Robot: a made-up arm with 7 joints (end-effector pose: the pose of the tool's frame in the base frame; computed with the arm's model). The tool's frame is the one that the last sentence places.
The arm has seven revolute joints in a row. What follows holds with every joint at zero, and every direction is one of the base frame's. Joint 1 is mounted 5.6 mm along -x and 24.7 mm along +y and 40.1 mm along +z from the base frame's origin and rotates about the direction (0, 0.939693, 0.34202), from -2.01 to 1.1 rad. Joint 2 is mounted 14.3 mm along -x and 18.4 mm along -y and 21.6 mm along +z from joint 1 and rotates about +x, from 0.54 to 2.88 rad. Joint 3 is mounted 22.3 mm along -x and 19 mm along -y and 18.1 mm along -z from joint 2 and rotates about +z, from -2.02 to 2.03 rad. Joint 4 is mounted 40 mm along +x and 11.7 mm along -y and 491.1 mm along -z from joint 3 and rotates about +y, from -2.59 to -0.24 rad. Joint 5 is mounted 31.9 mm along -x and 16.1 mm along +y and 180.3 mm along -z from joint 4 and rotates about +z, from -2.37 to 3.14 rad. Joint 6 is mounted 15.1 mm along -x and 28.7 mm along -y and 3.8 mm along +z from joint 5 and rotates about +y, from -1.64 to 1.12 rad. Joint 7 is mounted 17.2 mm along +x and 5.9 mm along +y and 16.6 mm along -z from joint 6 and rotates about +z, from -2.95 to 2.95 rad. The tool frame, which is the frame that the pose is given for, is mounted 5.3 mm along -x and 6.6 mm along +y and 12.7 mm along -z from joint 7; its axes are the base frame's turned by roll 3.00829, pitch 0.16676 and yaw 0.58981 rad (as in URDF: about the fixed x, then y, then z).
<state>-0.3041 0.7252 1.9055 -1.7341 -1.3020 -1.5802 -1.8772</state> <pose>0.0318 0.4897 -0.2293 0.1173 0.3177 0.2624 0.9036</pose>
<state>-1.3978 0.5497 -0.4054 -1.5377 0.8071 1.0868 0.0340</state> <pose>0.5666 -0.0364 0.0952 0.7801 -0.2268 0.5006 0.2989</pose>
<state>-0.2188 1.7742 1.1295 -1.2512 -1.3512 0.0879 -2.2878</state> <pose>0.0340 0.5783 0.3722 0.0085 -0.0122 0.6818 0.7314</pose>
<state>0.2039 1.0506 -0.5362 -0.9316 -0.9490 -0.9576 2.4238</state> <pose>-0.0361 0.5138 -0.3756 0.8326 0.4137 -0.0762 0.3603</pose>
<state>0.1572 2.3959 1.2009 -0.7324 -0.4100 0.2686 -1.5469</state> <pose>0.0935 0.3921 0.6412 -0.1798 0.0221 0.0970 0.9787</pose>
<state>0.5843 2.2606 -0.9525 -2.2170 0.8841 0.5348 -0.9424</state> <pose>0.0420 0.4671 0.1189 -0.7599 0.5274 0.3777 0.0423</pose>
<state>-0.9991 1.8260 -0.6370 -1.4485 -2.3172 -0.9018 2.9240</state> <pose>0.2065 0.5547 0.2609 -0.8273 -0.0439 -0.4600 0.3193</pose>
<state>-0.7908 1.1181 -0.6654 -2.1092 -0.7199 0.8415 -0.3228</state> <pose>0.4071 0.2626 -0.0584 -0.4035 0.3771 -0.6404 0.5337</pose>
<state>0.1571 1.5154 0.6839 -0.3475 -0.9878 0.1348 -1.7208</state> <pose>-0.0201 0.7271 0.0380 -0.4195 0.3909 0.5739 0.5847</pose>
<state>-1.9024 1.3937 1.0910 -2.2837 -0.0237 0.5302 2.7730</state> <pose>-0.0099 0.3931 0.2770 -0.3376 -0.6124 0.2177 0.6809</pose>
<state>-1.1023 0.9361 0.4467 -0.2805 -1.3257 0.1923 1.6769</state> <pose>0.5056 0.4864 -0.0738 0.4946 0.4664 0.7304 0.0663</pose>
